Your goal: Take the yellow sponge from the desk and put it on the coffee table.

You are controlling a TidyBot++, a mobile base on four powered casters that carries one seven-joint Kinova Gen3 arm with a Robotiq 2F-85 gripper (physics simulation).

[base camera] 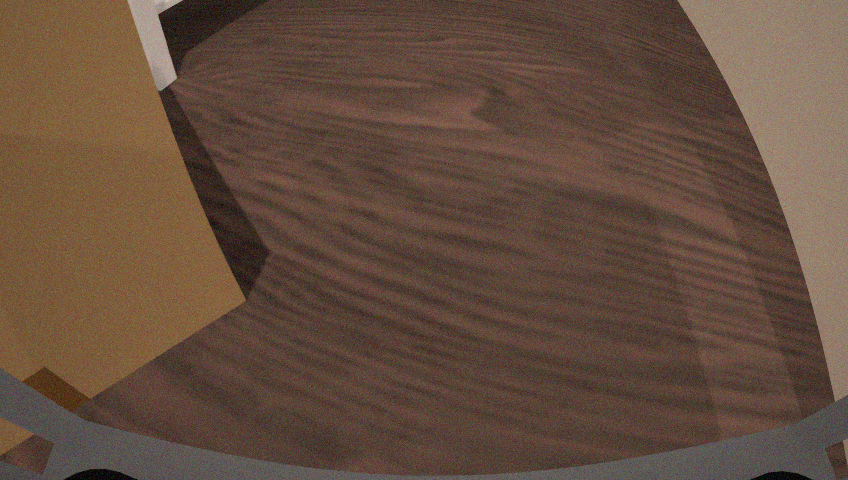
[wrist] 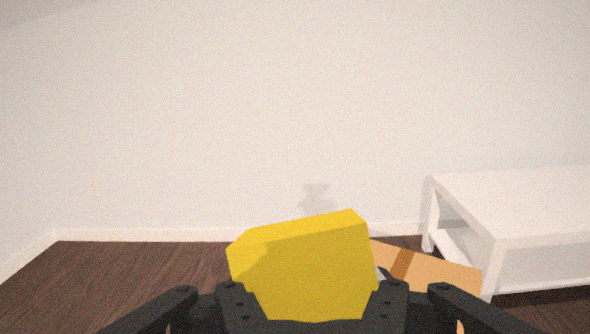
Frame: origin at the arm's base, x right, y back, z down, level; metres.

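Where they show: gripper, between the fingertips: [wrist: 309, 275].
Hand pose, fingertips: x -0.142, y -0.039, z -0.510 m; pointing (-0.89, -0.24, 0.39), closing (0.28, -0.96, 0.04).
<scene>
Each offset is from my fingertips to the top centre of the thing. "spot": to the spot under its first point. Level surfaces: height alone.
The yellow sponge {dx +0.023, dy +0.004, dz -0.050 m} [wrist: 307, 272] is held between the two black fingers of my gripper [wrist: 309, 275] in the wrist view, low in the middle. My gripper is shut on it and holds it up off any surface. The white coffee table {dz +0.457 m} [wrist: 537, 205] stands at the right of the wrist view, beyond the sponge, with part of it cut off by the view's edge. In the base camera view a white leg {spot: dx -0.394, dy -0.770, dz +0.823 m} [base camera: 155, 50] shows at the upper left, behind the box. The desk does not show in either view.
A brown cardboard box {dx -0.365, dy -0.316, dz +0.501 m} [base camera: 101, 196] [wrist: 435, 272] stands at the left of the base camera view, close to the base, and in front of the coffee table's near end in the wrist view. A pale wall [base camera: 791, 118] [wrist: 250, 100] rises at the right of the base camera view and behind everything in the wrist view.
</scene>
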